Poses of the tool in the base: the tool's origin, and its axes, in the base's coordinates. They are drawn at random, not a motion.
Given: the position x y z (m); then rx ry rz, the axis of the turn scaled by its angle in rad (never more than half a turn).
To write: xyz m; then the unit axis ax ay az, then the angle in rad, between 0 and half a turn. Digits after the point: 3 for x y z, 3 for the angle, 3 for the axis.
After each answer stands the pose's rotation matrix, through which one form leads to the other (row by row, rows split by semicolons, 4 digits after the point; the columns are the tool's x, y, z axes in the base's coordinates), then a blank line. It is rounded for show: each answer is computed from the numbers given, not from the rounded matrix.
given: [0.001, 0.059, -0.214, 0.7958, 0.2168, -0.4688]
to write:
[0.001, 0.059, -0.214, 0.839, 0.229, -0.494, 0.949]
0.8763 0.4816 0.0128; -0.3216 0.6045 -0.7288; -0.3587 0.6346 0.6846

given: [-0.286, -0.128, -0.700, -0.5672, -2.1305, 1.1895]
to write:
[-0.286, -0.128, -0.700, -0.226, -0.850, 0.475, 2.505]
-0.7117 0.0652 -0.6994; 0.6296 0.5007 -0.5940; 0.3115 -0.8631 -0.3974

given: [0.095, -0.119, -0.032, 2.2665, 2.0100, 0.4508]
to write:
[0.095, -0.119, -0.032, 0.740, 0.656, 0.147, 3.063]
0.0967 0.9582 0.2692; 0.9814 -0.1368 0.1346; 0.1658 0.2512 -0.9536

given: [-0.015, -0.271, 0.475, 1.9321, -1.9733, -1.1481]
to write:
[-0.015, -0.271, 0.475, 0.646, -0.660, -0.384, 2.991]
-0.1587 -0.7900 -0.5923; -0.9053 -0.1230 0.4066; -0.3941 0.6007 -0.6956

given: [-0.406, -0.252, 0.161, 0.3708, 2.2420, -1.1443]
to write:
[-0.406, -0.252, 0.161, 0.146, 0.881, -0.450, 2.544]
-0.7881 0.4875 0.3758; -0.0183 0.5917 -0.8060; -0.6153 -0.6420 -0.4573

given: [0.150, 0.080, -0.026, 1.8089, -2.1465, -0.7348]
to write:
[0.150, 0.080, -0.026, 0.623, -0.740, -0.253, 2.902]
-0.2052 -0.8489 -0.4870; -0.9693 0.1074 0.2211; -0.1354 0.5175 -0.8449

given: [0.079, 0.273, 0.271, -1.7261, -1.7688, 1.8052]
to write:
[0.079, 0.273, 0.271, -0.564, -0.578, 0.590, 3.061]
-0.3616 0.6031 -0.7110; 0.6986 -0.3298 -0.6350; -0.6174 -0.7263 -0.3021

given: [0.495, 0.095, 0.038, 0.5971, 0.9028, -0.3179]
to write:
[0.495, 0.095, 0.038, 0.529, 0.800, -0.282, 1.128]
0.5885 0.4968 0.6379; -0.0125 0.7945 -0.6072; -0.8084 0.3494 0.4738

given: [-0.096, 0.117, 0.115, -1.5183, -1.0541, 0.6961]
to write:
[-0.096, 0.117, 0.115, -0.769, -0.534, 0.352, 1.975]
0.4300 0.2476 -0.8682; 0.8957 0.0035 0.4447; 0.1132 -0.9688 -0.2203

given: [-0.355, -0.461, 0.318, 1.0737, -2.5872, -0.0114]
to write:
[-0.355, -0.461, 0.318, 0.383, -0.924, -0.004, 2.801]
-0.6572 -0.6864 -0.3114; -0.6891 0.7146 -0.1207; 0.3053 0.1353 -0.9426

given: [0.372, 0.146, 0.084, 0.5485, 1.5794, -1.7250]
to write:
[0.372, 0.146, 0.084, 0.228, 0.657, -0.718, 2.402]
-0.6483 0.7449 0.1579; -0.2228 0.0127 -0.9748; -0.7281 -0.6671 0.1577

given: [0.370, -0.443, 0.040, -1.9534, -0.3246, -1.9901]
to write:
[0.370, -0.443, 0.040, -0.696, -0.116, -0.709, 2.807]
-0.0032 0.3889 0.9213; -0.0760 -0.9187 0.3876; 0.9971 -0.0688 0.0325

